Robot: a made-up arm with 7 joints.
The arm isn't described. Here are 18 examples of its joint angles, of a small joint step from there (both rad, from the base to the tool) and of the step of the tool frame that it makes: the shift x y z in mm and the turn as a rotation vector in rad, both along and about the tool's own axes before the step.
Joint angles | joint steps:
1: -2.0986 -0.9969 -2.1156 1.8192 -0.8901 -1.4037 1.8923 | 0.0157 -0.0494 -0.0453 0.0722 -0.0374 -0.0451 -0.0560
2: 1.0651 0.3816 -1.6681 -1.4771 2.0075 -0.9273 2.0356 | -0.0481 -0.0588 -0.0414 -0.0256 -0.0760 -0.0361 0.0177
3: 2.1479 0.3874 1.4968 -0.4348 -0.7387 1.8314 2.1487 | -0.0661 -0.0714 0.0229 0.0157 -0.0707 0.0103 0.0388
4: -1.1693 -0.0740 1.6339 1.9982 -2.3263 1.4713 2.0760 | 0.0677 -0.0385 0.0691 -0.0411 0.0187 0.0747 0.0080
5: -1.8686 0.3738 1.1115 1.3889 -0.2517 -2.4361 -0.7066 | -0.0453 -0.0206 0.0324 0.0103 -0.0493 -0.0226 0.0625
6: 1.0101 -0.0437 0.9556 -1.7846 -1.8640 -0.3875 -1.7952 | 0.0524 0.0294 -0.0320 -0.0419 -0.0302 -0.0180 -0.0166
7: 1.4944 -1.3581 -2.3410 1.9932 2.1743 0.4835 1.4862 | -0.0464 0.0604 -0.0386 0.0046 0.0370 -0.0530 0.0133
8: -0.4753 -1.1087 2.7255 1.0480 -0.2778 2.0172 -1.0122 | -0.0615 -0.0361 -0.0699 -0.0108 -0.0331 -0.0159 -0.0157
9: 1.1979 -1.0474 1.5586 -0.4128 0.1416 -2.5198 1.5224 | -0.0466 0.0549 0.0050 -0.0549 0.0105 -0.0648 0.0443
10: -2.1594 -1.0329 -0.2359 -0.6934 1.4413 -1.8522 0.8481 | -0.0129 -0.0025 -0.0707 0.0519 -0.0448 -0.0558 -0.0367
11: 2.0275 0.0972 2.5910 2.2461 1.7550 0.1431 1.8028 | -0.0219 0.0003 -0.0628 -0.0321 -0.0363 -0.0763 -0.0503
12: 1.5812 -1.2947 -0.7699 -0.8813 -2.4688 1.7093 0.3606 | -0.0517 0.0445 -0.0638 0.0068 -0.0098 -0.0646 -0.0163
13: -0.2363 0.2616 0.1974 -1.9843 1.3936 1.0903 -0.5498 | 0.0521 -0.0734 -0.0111 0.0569 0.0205 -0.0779 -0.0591
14: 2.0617 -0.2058 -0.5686 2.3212 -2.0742 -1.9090 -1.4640 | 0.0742 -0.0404 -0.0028 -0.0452 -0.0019 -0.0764 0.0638
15: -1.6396 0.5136 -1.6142 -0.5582 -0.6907 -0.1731 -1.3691 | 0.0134 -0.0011 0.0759 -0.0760 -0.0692 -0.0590 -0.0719
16: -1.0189 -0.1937 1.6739 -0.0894 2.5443 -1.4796 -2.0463 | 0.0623 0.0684 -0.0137 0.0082 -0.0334 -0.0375 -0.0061
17: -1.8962 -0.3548 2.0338 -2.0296 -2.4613 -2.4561 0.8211 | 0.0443 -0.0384 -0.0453 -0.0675 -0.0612 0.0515 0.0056
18: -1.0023 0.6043 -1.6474 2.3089 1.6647 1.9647 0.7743 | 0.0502 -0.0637 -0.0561 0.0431 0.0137 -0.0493 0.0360
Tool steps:
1: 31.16 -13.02 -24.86 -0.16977 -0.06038 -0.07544
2: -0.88 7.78 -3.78 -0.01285 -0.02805 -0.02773
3: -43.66 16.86 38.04 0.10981 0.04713 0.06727
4: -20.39 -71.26 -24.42 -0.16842 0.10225 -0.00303
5: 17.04 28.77 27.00 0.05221 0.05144 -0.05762
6: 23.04 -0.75 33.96 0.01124 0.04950 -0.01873
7: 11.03 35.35 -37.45 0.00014 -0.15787 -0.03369
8: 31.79 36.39 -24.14 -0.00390 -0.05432 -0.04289
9: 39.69 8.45 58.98 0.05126 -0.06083 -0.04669
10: 43.61 -1.29 7.42 -0.01054 -0.05716 -0.11489
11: 33.85 7.71 -22.98 0.03430 -0.06972 -0.03199
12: 81.47 -5.15 -33.99 -0.06106 0.02054 -0.11948
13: -121.64 -59.60 -29.46 -0.10610 0.13089 0.05535
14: -62.15 21.57 19.18 -0.05041 0.04639 0.17421
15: 36.07 -30.54 -50.39 -0.12235 -0.00817 -0.04125
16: -3.73 -15.90 -26.83 -0.05534 0.01956 -0.00954
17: -56.67 34.56 72.41 0.07229 0.02907 0.07916
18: 31.82 -52.34 -78.44 0.02315 -0.10839 0.04715
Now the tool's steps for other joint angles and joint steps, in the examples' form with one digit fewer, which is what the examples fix.
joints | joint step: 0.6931 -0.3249 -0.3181 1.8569 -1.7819 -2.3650 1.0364 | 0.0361 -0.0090 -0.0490 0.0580 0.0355 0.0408 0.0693
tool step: 28.0 -4.2 63.0 0.0902 -0.0011 0.0220
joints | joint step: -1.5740 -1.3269 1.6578 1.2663 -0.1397 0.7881 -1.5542 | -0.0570 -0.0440 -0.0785 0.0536 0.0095 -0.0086 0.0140
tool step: 39.2 30.5 18.0 0.0405 -0.0358 -0.0350
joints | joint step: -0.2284 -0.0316 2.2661 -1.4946 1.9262 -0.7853 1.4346 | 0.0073 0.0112 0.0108 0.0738 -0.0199 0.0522 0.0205
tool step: -20.0 -10.9 -15.5 -0.0945 0.0807 0.0527
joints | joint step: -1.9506 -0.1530 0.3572 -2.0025 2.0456 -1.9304 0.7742 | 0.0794 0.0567 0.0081 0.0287 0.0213 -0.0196 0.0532
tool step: -3.6 8.7 44.2 0.0650 0.0084 0.0161
